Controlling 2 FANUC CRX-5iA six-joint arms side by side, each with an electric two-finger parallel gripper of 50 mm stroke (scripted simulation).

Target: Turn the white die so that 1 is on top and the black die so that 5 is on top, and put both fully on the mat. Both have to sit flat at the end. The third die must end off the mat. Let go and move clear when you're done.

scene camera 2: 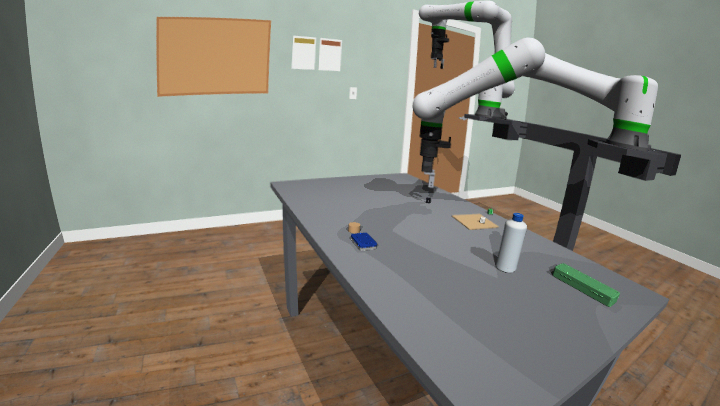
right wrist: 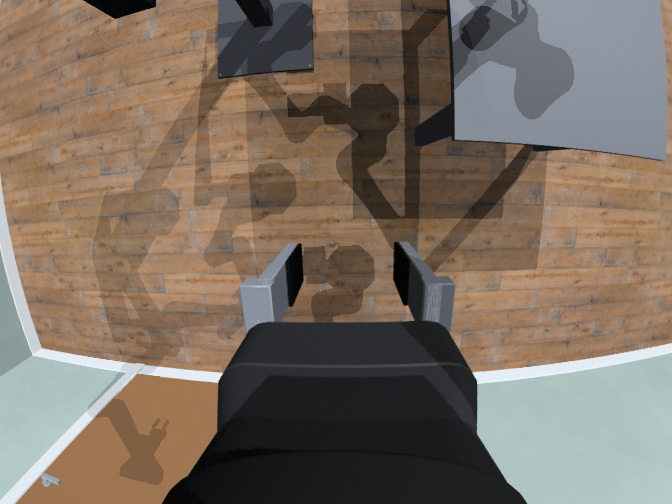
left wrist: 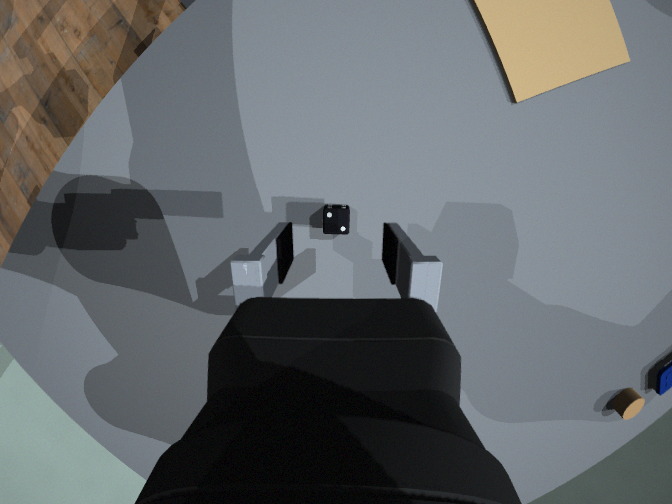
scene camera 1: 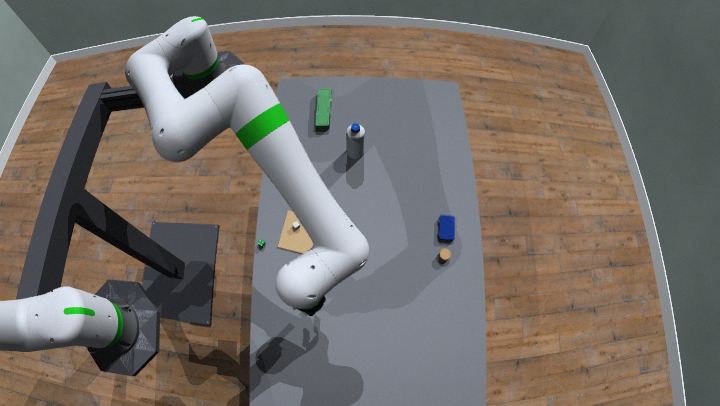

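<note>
My left gripper (left wrist: 337, 241) and my right gripper (right wrist: 347, 261) are visible. A tan mat (scene camera 1: 298, 240) is visible too, also at (left wrist: 537, 53); in the right wrist view the mat is out of frame.
</note>
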